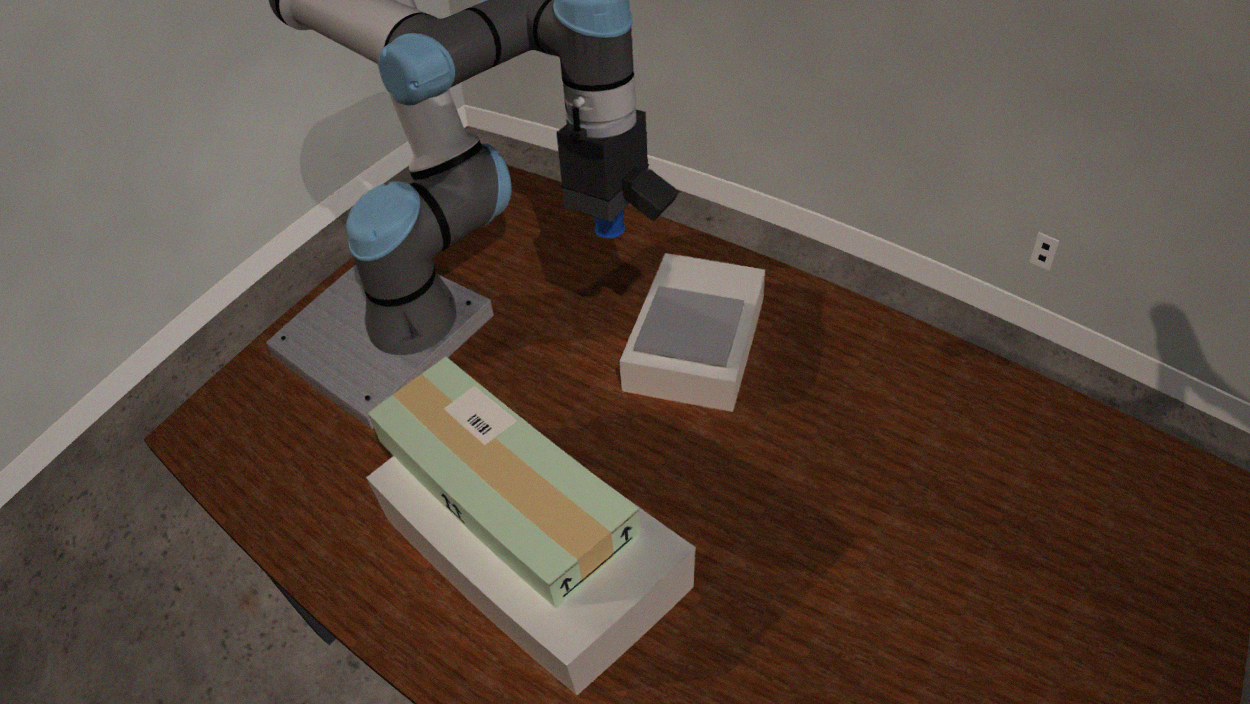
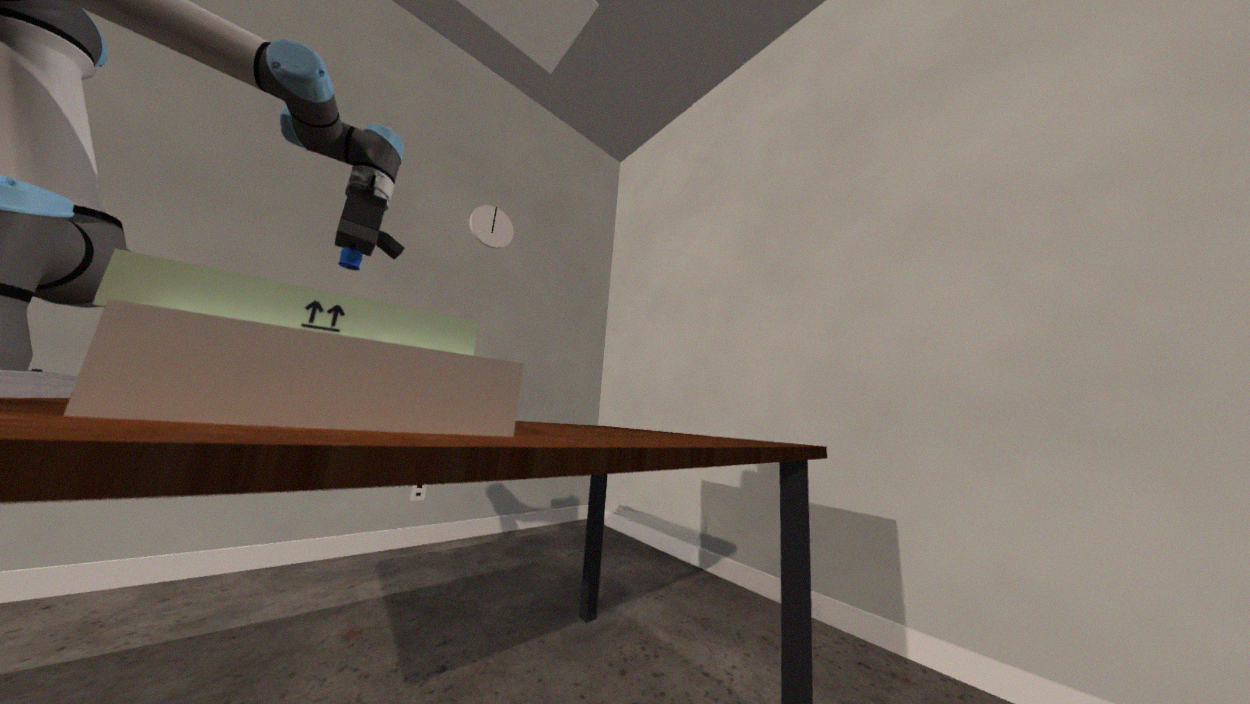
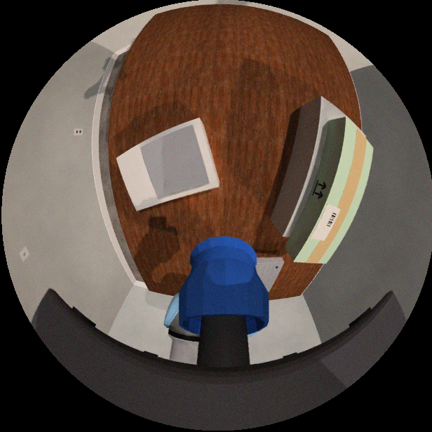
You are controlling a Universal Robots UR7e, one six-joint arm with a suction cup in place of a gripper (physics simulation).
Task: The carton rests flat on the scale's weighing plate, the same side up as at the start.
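Seen in the pictures: hand, tool point: (image 1: 609,228) (image 2: 348,266); arm's base, link origin: (image 1: 411,320).
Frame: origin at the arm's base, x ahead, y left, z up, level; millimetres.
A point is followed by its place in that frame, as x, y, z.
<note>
The carton (image 1: 511,472) {392, -211, 122} (image 2: 218,292) {258, -254, 97} (image 3: 349,195) is pale green with a tan tape strip and a white barcode label on top. It lies flat on a long white block (image 1: 638,612) {578, -255, 38} (image 2: 306,384) {346, -319, 10} (image 3: 300,165), its up arrows pointing up, its label end jutting past the block's end towards the arm's base. The scale is a white housing (image 1: 677,382) {429, 86, 7} (image 3: 131,172) with a grey weighing plate (image 1: 691,325) {411, 157, 45} (image 3: 175,160); nothing lies on the plate. My blue suction cup (image 1: 609,229) (image 2: 350,262) (image 3: 223,250) hangs in the air beside the scale, apart from the carton, and holds nothing.
The arm's grey base plate (image 1: 323,349) {-93, -126, -1} (image 3: 270,272) is close to the carton's label end. The brown table (image 1: 962,524) {878, 79, -32} (image 2: 656,444) {737, -454, -33} (image 3: 240,40) carries the block and the scale. Walls stand behind the arm and beyond the scale.
</note>
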